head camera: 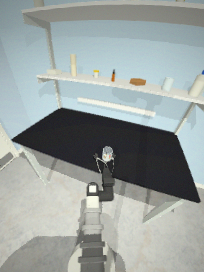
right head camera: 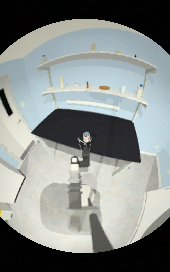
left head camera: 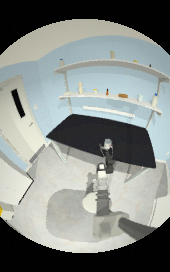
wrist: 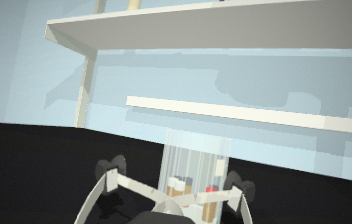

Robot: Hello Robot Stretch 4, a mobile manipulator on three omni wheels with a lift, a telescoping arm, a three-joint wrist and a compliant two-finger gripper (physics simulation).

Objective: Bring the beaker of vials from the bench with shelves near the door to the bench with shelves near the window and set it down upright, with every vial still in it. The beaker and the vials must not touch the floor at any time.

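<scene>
The clear beaker (head camera: pixel 107 152) (left head camera: pixel 108 143) (right head camera: pixel 86 135) (wrist: pixel 195 160) stands upright near the front edge of the black-topped bench (head camera: pixel 60 135) (left head camera: pixel 75 131) (right head camera: pixel 55 125) (wrist: pixel 40 160). Several vials (wrist: pixel 210 205) show in it in the wrist view, brownish, with white, grey and red caps. My gripper (head camera: pixel 105 157) (left head camera: pixel 106 147) (right head camera: pixel 85 140) (wrist: pixel 174 176) is open, its fingertips low over the bench on either side of the beaker's near part. The beaker is off-centre, closer to the right fingertip. The gripper's body hides the beaker's base in the wrist view.
A shelf (head camera: pixel 65 77) with bottles, an orange-brown bottle (head camera: pixel 113 76) and a brown dish (head camera: pixel 138 81) runs above the bench. A white rail (head camera: pixel 115 107) (wrist: pixel 225 111) is on the wall. The door (left head camera: pixel 19 112) is at the left, with a white cabinet (left head camera: pixel 12 182) nearer.
</scene>
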